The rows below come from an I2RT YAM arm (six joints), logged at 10 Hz.
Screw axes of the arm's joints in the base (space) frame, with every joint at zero. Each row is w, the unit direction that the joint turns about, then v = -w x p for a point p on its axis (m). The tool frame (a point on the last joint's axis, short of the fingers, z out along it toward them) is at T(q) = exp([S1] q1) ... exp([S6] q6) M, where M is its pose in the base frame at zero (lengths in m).
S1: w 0 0 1 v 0 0 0
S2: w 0 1 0 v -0.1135 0 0.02
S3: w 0 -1 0 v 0.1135 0 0.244
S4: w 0 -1 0 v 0.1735 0 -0.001
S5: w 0 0 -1 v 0 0.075 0
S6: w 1 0 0 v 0 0.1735 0
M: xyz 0.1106 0 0.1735 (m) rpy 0 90 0 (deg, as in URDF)
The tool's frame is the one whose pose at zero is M.
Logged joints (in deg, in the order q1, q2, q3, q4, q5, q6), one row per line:
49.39, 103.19, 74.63, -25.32, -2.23, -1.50
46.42, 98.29, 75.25, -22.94, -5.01, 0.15
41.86, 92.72, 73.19, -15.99, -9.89, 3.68
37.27, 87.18, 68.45, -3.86, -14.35, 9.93
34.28, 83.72, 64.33, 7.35, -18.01, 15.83
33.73, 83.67, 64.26, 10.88, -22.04, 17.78
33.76, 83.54, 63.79, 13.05, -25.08, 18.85
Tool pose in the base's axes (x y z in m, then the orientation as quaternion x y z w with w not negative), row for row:
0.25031, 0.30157, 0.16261, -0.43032, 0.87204, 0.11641, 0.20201
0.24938, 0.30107, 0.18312, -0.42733, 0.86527, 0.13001, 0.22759
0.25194, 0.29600, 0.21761, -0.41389, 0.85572, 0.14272, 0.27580
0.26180, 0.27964, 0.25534, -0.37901, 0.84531, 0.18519, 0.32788
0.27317, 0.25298, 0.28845, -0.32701, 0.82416, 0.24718, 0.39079
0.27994, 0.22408, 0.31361, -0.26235, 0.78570, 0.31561, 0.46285
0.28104, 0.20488, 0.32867, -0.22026, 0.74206, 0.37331, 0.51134
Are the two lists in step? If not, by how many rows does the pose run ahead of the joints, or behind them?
The pose runs 2 rows behind the joints: the pose in row i belongs to the joints in row i - 2.
